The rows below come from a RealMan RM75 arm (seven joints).
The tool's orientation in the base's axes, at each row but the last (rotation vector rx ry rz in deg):
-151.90, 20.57, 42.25
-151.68, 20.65, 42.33
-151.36, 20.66, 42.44
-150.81, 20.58, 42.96
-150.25, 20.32, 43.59
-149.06, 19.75, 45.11
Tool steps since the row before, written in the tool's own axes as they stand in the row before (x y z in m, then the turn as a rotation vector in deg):
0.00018, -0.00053, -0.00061, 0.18, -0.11, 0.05
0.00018, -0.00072, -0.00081, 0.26, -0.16, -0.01
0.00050, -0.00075, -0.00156, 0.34, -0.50, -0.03
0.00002, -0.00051, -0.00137, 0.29, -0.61, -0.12
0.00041, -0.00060, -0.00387, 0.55, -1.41, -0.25
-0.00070, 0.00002, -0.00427, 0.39, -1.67, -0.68
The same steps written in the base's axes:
0.00060, 0.00020, 0.00054, 0.16, 0.09, -0.11
0.00075, 0.00029, 0.00075, 0.27, 0.10, -0.09
0.00136, -0.00005, 0.00118, 0.46, 0.39, -0.02
0.00081, -0.00013, 0.00121, 0.50, 0.46, 0.11
0.00231, -0.00118, 0.00296, 1.05, 1.08, 0.30
0.00145, -0.00182, 0.00365, 1.21, 1.14, 0.80

